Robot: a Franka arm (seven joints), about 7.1 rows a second.
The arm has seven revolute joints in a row. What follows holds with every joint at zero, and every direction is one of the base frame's.
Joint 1 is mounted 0.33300 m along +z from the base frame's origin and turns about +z.
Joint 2 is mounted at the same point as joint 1 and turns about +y.
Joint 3 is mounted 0.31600 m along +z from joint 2 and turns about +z.
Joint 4 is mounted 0.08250 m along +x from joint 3 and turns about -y.
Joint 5 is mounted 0.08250 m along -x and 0.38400 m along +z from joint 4 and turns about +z.
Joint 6 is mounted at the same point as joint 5 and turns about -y.
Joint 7 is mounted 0.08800 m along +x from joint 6 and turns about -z.
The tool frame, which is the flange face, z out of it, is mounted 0.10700 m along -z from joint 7; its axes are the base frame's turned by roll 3.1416, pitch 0.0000 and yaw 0.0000 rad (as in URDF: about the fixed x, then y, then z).
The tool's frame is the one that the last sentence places.
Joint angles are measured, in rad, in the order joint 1, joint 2, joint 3, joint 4, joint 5, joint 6, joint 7. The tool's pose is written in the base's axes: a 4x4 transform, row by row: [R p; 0 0 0 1], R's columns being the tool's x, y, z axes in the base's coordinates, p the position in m. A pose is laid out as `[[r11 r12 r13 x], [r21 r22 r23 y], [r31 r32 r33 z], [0 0 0 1]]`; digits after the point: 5 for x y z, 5 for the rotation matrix.
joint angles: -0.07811, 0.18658, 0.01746, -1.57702, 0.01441, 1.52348, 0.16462
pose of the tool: [[0.94606 -0.22170 -0.23626 0.59137], [-0.22046 -0.97487 0.03200 -0.03506], [-0.23742 0.02181 -0.97116 0.51078], [0 0 0 1]]
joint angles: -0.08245, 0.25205, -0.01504, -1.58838, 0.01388, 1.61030, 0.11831
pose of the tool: [[0.95029 -0.21420 -0.22599 0.60939], [-0.21247 -0.97664 0.03227 -0.05734], [-0.22762 0.01735 -0.97360 0.47144], [0 0 0 1]]
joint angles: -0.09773, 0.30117, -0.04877, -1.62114, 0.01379, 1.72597, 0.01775
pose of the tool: [[0.96715 -0.16569 -0.19277 0.62073], [-0.16348 -0.98616 0.02745 -0.08745], [-0.19466 0.00496 -0.98086 0.43362], [0 0 0 1]]
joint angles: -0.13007, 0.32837, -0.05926, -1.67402, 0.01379, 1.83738, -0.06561
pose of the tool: [[0.97862 -0.12687 -0.16189 0.62201], [-0.12448 -0.99191 0.02486 -0.11473], [-0.16374 -0.00418 -0.98650 0.40012], [0 0 0 1]]
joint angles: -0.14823, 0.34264, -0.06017, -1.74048, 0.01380, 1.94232, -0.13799
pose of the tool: [[0.98756 -0.07496 -0.13826 0.61824], [-0.07268 -0.99712 0.02144 -0.12680], [-0.13946 -0.01112 -0.99016 0.36863], [0 0 0 1]]
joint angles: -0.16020, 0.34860, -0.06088, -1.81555, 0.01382, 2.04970, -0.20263
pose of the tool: [[0.99334 -0.02382 -0.11270 0.61065], [-0.02212 -0.99962 0.01632 -0.13399], [-0.11304 -0.01372 -0.99350 0.33951], [0 0 0 1]]
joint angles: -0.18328, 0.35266, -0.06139, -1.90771, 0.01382, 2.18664, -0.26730
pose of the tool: [[0.99717 0.01689 -0.07325 0.59744], [0.01752 -0.99982 0.00785 -0.14681], [-0.07310 -0.00912 -0.99728 0.30759], [0 0 0 1]]
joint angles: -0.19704, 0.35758, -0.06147, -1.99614, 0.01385, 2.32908, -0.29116
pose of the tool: [[0.99930 0.02668 -0.02608 0.58395], [0.02656 -0.99963 -0.00503 -0.15295], [-0.02620 0.00433 -0.99965 0.27901], [0 0 0 1]]
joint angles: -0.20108, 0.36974, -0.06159, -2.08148, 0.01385, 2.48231, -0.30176
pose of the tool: [[0.99910 0.03247 0.02720 0.57049], [0.03306 -0.99922 -0.02141 -0.15281], [0.02648 0.02229 -0.99940 0.25049], [0 0 0 1]]
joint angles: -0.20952, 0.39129, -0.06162, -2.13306, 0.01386, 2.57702, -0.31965
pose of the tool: [[0.99802 0.04152 0.04725 0.55870], [0.04294 -0.99864 -0.02952 -0.15536], [0.04596 0.03149 -0.99845 0.22646], [0 0 0 1]]
